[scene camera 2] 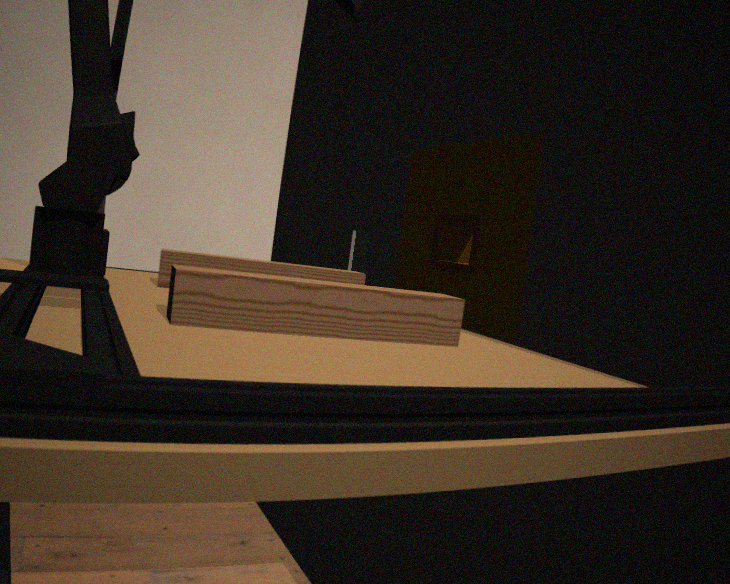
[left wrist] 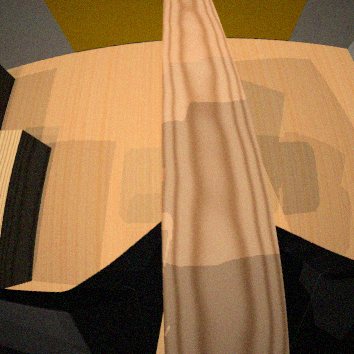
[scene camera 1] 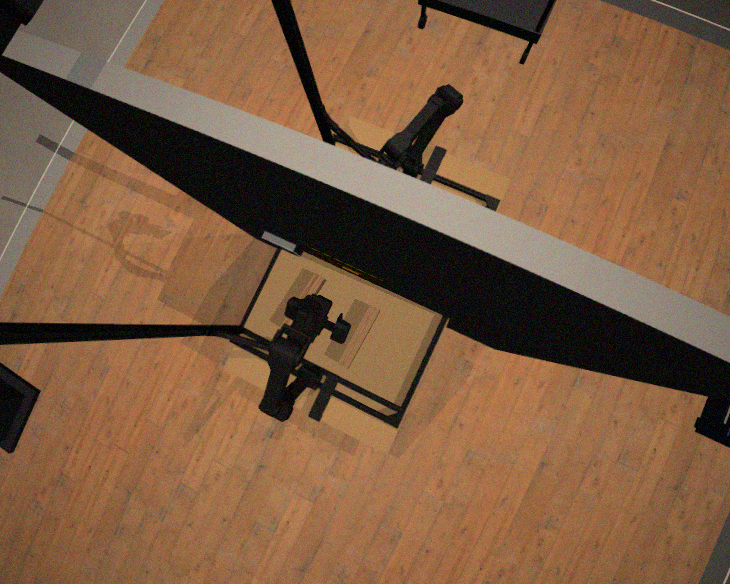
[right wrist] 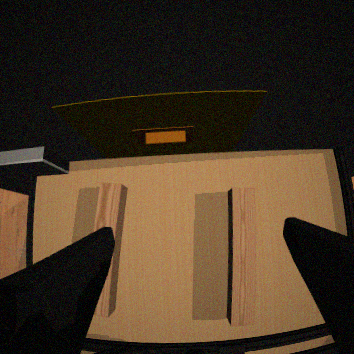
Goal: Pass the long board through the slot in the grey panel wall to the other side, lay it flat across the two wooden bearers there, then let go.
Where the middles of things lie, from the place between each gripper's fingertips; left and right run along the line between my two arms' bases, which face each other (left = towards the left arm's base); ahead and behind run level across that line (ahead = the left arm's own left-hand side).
The slot (right wrist: 182,134) lies 40 mm behind my right hand, 180 mm to the left of it and 230 mm below it. The rest, counted from my right hand: grey block (scene camera 2: 341,249): 340 mm behind, 190 mm to the left, 280 mm below.
My left gripper is now 10 mm short of the slot, 240 mm to the left of it and 10 mm below it. Also, from my left hand: grey block: 300 mm behind, 240 mm to the right, 40 mm below.
